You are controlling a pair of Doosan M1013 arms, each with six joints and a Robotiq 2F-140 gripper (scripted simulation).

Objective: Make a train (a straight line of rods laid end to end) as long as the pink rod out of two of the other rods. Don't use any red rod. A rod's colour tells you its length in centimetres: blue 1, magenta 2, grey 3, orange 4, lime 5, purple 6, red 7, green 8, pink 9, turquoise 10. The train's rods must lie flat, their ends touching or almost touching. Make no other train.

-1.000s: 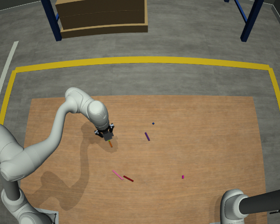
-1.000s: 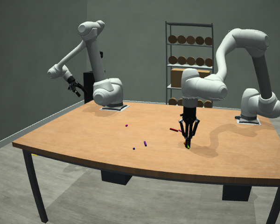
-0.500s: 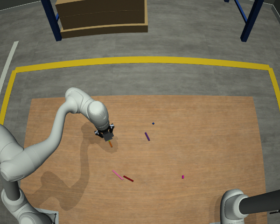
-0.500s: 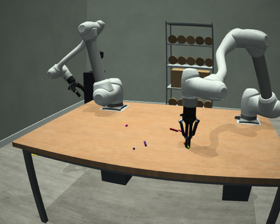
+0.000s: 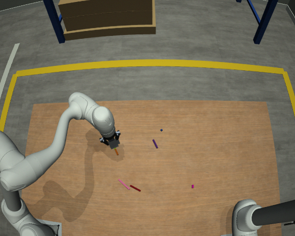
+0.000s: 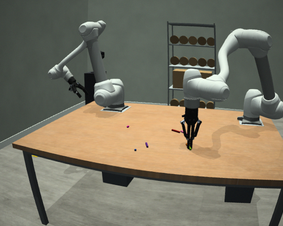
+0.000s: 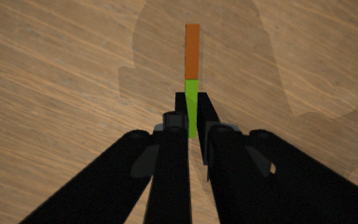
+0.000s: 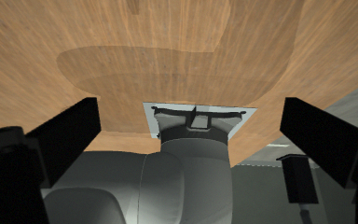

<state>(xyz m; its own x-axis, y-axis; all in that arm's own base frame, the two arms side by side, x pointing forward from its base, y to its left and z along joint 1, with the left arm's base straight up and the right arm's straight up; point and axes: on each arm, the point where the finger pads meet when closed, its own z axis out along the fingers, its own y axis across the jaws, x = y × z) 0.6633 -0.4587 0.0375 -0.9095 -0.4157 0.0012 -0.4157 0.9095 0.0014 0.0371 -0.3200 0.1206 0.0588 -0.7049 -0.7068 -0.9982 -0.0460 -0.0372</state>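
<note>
The lime rod is 3 cm below my left hand. Round my left hand: orange rod (4 cm behind, 2 cm to the right, 3 cm below); then pink rod (25 cm behind, 8 cm to the right, 3 cm below); then purple rod (3 cm ahead, 25 cm to the right, 3 cm below).
</note>
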